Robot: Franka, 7 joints.
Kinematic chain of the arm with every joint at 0, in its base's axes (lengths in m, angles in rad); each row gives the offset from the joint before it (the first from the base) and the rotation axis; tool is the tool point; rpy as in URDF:
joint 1: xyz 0 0 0.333 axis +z
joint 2: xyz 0 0 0 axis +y
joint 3: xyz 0 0 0.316 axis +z
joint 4: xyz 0.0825 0 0 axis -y
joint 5: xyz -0.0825 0 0.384 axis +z
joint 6: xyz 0 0 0 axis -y
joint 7: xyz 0.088 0 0 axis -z
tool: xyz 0 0 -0.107 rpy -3.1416 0 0
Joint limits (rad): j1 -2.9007..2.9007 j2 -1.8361..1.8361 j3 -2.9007..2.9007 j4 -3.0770..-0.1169 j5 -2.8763..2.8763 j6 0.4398..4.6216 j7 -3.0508..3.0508
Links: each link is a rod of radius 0.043 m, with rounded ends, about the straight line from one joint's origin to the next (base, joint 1, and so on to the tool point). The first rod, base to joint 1, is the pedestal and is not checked.
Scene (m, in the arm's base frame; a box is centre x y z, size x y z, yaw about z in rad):
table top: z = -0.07
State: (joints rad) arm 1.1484 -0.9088 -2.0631 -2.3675 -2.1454 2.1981 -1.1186
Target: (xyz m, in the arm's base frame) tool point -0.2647 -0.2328 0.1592
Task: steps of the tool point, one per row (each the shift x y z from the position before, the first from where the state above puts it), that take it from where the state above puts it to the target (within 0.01 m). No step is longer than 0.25 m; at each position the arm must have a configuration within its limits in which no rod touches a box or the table.
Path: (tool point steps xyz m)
1: -0.2160 -0.0544 -0.0352
2: -0.2189 0.0390 0.0151
3: -0.1594 0.1272 0.0494

